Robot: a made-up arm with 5 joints. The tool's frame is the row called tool. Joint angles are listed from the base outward. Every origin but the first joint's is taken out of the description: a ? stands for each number. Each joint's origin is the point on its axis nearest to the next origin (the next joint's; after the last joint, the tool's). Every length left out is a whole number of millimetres.
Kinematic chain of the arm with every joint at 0, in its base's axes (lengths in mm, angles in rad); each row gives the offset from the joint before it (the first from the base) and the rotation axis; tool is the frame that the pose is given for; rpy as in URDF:
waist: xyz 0 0 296 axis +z
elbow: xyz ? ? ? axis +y
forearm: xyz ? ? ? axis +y
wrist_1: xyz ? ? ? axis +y
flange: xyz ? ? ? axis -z
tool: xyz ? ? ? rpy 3.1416 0 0
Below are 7 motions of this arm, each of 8 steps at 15 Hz.
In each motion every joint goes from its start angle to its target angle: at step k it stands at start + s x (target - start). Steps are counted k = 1, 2, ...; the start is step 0. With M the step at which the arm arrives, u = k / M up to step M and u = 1 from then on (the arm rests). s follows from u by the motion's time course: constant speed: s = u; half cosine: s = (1 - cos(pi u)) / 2; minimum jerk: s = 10 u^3 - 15 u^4 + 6 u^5.
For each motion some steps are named. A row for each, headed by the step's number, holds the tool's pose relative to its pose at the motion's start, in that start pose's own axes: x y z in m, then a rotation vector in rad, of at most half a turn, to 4 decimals.
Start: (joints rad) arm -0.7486 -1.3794 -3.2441 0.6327 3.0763
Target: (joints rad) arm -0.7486 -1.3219 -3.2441 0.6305 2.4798
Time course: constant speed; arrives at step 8
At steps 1, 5, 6, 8:
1: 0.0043 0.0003 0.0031 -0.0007 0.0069 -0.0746
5: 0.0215 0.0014 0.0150 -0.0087 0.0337 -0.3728
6: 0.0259 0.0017 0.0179 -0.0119 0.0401 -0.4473
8: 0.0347 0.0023 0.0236 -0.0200 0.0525 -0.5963

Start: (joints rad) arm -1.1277 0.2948 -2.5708 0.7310 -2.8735
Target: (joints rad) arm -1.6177 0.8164 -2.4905 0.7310 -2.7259
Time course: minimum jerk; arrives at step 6
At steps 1, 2, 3, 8:
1: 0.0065 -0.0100 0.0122 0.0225 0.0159 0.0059
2: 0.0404 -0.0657 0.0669 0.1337 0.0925 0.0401
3: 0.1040 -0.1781 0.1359 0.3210 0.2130 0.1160
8: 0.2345 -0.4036 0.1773 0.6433 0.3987 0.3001

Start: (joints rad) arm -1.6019 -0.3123 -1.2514 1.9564 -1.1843
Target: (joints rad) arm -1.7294 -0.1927 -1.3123 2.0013 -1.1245
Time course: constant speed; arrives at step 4
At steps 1, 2, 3, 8:
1: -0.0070 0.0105 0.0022 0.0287 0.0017 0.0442
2: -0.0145 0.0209 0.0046 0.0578 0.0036 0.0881
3: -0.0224 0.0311 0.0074 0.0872 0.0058 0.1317
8: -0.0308 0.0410 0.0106 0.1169 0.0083 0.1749

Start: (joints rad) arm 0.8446 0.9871 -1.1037 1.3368 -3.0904
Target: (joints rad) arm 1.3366 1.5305 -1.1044 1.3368 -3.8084
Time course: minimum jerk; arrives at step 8
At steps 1, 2, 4, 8:
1: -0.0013 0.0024 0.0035 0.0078 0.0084 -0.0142
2: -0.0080 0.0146 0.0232 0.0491 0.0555 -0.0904
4: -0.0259 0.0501 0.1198 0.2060 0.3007 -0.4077
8: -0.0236 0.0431 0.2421 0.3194 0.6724 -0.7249

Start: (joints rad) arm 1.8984 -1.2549 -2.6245 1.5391 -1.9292
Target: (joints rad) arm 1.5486 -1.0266 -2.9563 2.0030 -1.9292
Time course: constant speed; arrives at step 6
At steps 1, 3, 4, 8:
1: 0.0286 0.0047 0.0106 0.0713 -0.0193 -0.0393
3: 0.0838 0.0074 0.0341 0.2161 -0.0645 -0.1100
4: 0.1101 0.0056 0.0469 0.2893 -0.0905 -0.1414
8: 0.1592 -0.0042 0.0736 0.4366 -0.1487 -0.1955

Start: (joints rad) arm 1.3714 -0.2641 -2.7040 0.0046 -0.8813
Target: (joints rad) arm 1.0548 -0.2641 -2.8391 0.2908 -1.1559
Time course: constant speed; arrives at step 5
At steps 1, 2, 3, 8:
1: 0.0085 -0.0006 0.0005 0.0164 -0.0282 -0.1171
2: 0.0170 -0.0020 0.0008 0.0331 -0.0570 -0.2337
3: 0.0256 -0.0043 0.0009 0.0504 -0.0865 -0.3499
8: 0.0424 -0.0115 0.0003 0.0867 -0.1478 -0.5807

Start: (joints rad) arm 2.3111 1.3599 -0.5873 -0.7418 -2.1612
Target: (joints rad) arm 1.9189 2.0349 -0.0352 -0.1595 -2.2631
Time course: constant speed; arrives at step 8
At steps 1, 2, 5, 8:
1: 0.0331 -0.0608 0.0127 0.1831 0.1329 0.0359
2: 0.0721 -0.1181 0.0127 0.3579 0.2770 0.0706
5: 0.2026 -0.2488 -0.0599 0.8286 0.7729 0.1573
8: 0.3021 -0.2959 -0.2151 1.2094 1.3547 0.1952

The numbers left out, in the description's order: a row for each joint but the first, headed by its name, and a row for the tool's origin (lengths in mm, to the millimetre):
elbow: 0 0 0
forearm: 53 0 281
wrist_1: 72 0 -320
flange: 88 0 -113
tool: 0 0 0

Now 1 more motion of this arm.
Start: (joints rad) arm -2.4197 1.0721 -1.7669 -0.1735 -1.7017
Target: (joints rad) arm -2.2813 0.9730 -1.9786 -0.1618 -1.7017
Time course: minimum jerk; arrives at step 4
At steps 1, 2, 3, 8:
1: 0.0077 0.0166 -0.0060 -0.0321 0.0069 -0.0091
2: 0.0384 0.0781 -0.0342 -0.1555 0.0361 -0.0407
3: 0.0705 0.1356 -0.0706 -0.2792 0.0690 -0.0670
8: 0.0790 0.1498 -0.0814 -0.3115 0.0782 -0.0730

